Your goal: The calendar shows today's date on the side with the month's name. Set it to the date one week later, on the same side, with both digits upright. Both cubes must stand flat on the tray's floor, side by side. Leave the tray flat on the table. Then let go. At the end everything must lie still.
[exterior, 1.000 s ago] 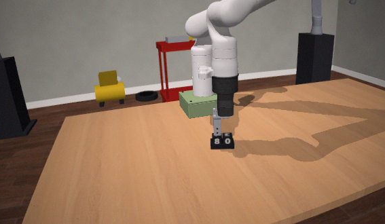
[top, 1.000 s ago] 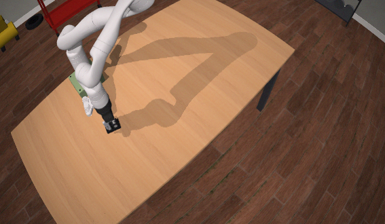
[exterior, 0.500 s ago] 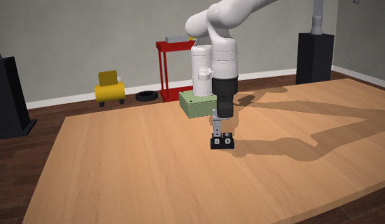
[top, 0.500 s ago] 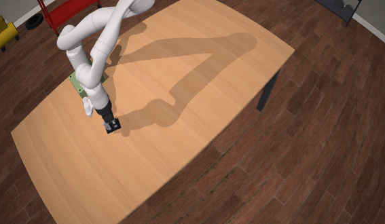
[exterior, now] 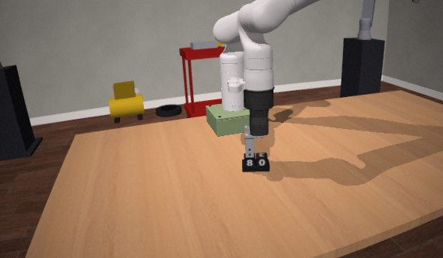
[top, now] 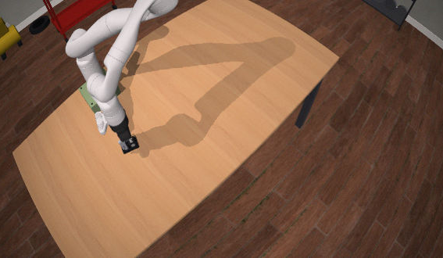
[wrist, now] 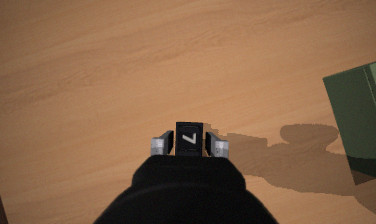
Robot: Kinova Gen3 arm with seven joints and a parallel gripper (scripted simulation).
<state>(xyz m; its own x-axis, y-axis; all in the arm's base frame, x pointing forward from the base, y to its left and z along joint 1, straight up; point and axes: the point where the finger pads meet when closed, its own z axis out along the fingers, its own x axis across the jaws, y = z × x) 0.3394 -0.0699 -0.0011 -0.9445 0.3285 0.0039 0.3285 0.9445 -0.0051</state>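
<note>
The black calendar tray is 20 mm to the left of my hand and 60 mm below it.
</note>
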